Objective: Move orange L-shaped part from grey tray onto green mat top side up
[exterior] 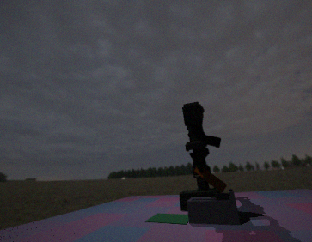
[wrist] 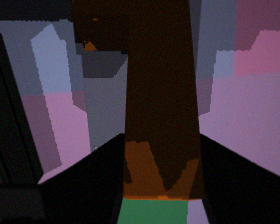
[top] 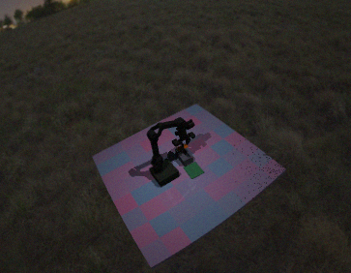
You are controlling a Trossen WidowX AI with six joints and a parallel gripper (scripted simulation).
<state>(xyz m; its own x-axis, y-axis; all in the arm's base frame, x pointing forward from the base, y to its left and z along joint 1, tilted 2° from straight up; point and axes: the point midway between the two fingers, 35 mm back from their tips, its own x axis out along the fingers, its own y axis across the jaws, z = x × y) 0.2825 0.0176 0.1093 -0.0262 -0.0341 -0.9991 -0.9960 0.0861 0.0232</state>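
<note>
My gripper tip is now 3 cm past the green mat, 14 cm to the left of it and 17 cm above it. Round my gripper tip: orange L-shaped part (1 cm behind, 4 cm to the left, 3 cm below).
</note>
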